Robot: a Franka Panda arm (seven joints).
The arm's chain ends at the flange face. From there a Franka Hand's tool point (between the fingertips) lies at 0.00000 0.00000 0.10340 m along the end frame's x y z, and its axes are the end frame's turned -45 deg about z.
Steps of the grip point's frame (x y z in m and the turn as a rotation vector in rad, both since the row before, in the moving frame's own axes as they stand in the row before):
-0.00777 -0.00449 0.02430 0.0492 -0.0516 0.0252
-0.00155 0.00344 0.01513 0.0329 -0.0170 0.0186
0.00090 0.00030 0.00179 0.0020 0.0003 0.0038
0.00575 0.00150 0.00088 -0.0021 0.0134 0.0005
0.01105 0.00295 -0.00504 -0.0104 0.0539 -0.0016
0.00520 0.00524 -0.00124 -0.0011 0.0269 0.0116
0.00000 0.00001 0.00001 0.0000 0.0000 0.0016
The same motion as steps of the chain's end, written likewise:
-0.00130 0.00224 0.02456 -0.0017 -0.0713 0.0252
0.00497 0.00472 0.01520 0.0112 -0.0353 0.0186
0.00097 -0.00026 0.00179 0.0016 -0.0012 0.0038
0.00399 -0.00218 0.00089 0.0080 0.0110 0.0005
0.00520 -0.00254 -0.00488 0.0308 0.0455 -0.0016
0.00532 0.00190 -0.00120 0.0182 0.0198 0.0116
0.00001 0.00001 0.00001 0.0000 0.0000 0.0016

